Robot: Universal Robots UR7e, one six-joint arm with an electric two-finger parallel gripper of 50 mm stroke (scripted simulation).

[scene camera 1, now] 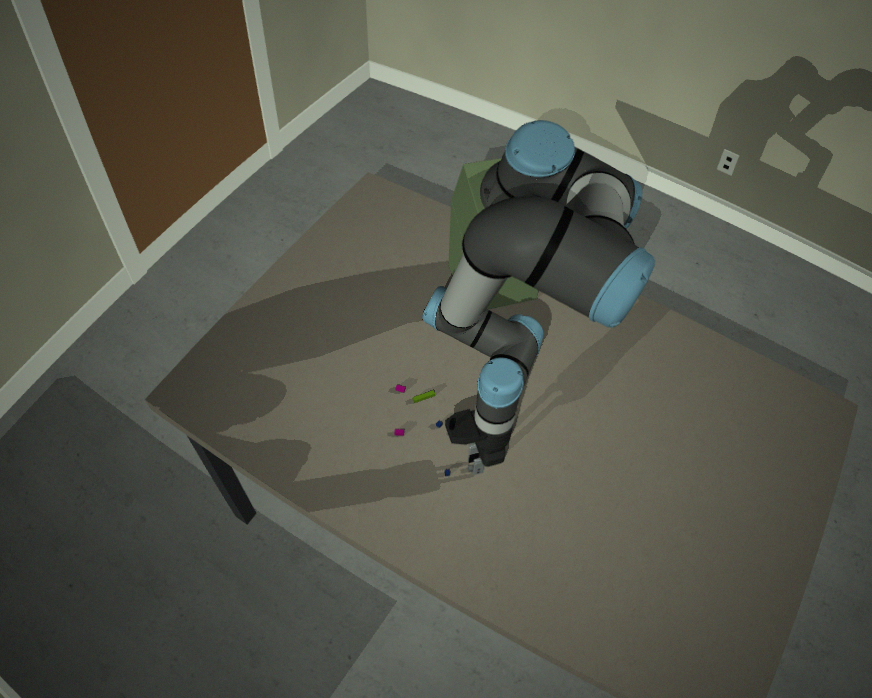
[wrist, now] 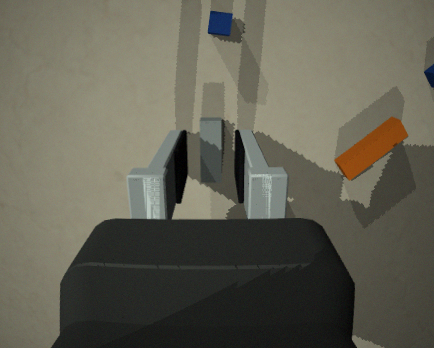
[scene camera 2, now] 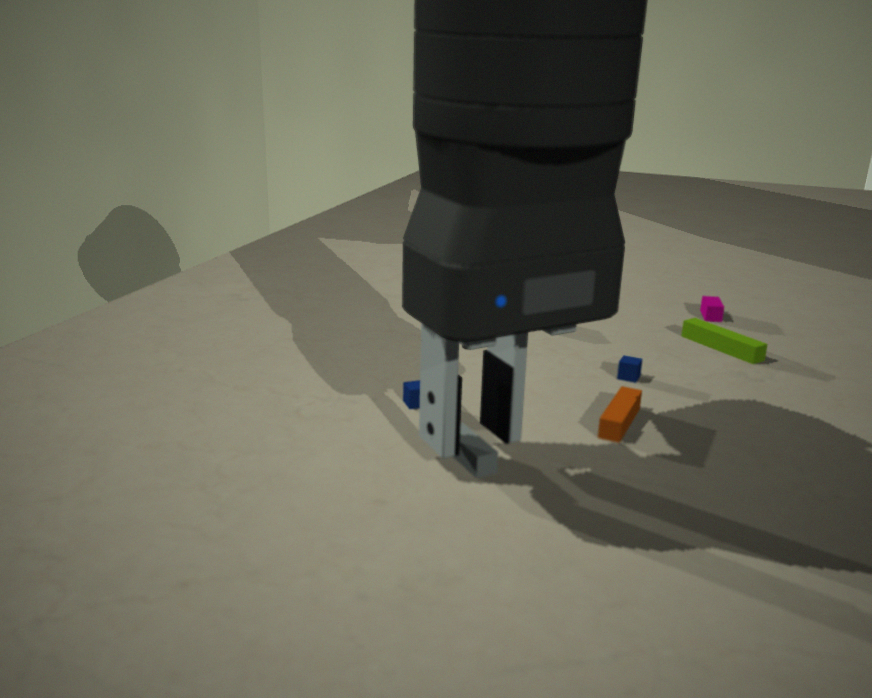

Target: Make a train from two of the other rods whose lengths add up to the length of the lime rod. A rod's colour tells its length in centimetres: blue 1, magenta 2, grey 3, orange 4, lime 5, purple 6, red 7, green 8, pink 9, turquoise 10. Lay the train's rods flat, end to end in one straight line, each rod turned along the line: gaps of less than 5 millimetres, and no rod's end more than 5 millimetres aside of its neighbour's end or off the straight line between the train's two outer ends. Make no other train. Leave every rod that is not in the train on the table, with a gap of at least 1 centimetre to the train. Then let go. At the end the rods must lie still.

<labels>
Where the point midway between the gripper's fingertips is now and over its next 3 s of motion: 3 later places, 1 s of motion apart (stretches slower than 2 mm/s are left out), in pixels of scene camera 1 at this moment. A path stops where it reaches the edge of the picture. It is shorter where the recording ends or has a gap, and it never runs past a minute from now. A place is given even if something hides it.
My gripper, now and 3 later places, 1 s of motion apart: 475, 466; 475, 466; 477, 448; 446, 438
</labels>
